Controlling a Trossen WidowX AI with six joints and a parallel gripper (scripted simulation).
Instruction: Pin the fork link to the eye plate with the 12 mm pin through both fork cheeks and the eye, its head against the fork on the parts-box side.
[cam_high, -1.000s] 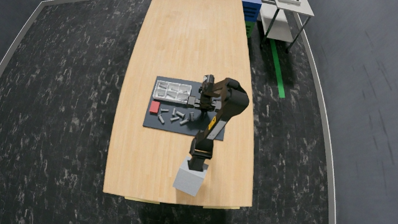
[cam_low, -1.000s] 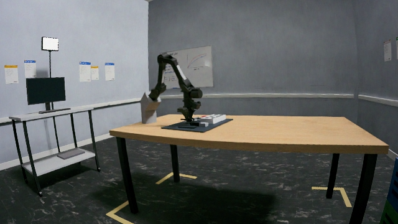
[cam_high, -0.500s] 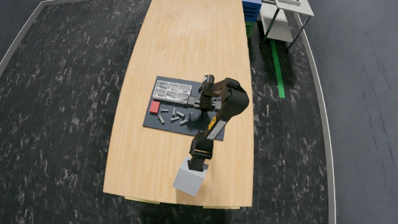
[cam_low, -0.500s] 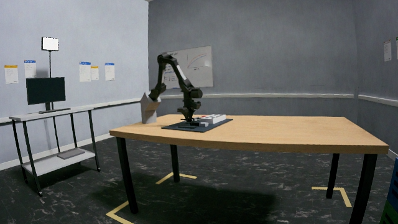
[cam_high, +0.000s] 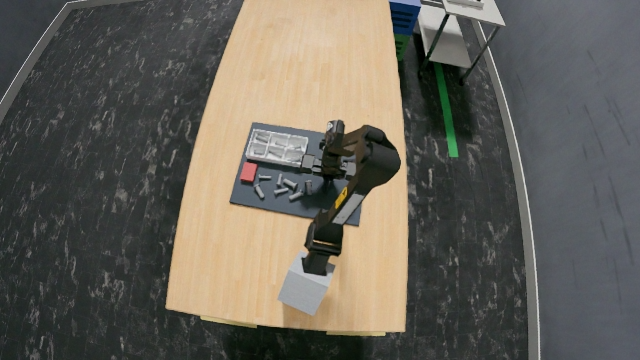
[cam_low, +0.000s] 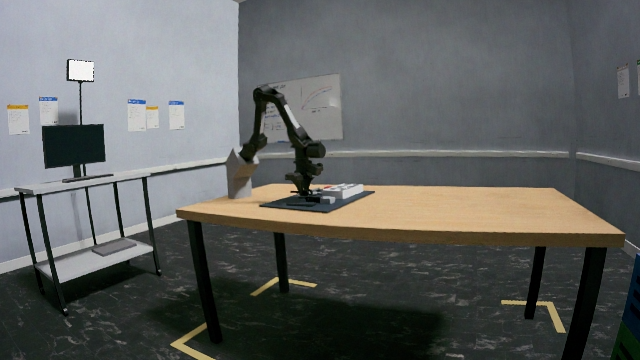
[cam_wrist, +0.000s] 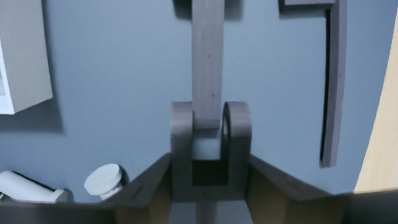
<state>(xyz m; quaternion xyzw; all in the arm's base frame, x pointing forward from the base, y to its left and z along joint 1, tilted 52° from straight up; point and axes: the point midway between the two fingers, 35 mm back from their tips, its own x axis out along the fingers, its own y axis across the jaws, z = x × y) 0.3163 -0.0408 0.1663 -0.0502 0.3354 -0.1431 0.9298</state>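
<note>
Now: hand 5 cm above the eye plate, 3 cm short of it and 1 cm to the left of it. From my hand the other things lie so: long dark bar 9 cm to the right, 6 cm below, 3 cm ahead; pin 7 cm to the left, 5 cm below, 2 cm behind; dark mat 9 cm to the left, 7 cm below, 6 cm ahead.
</note>
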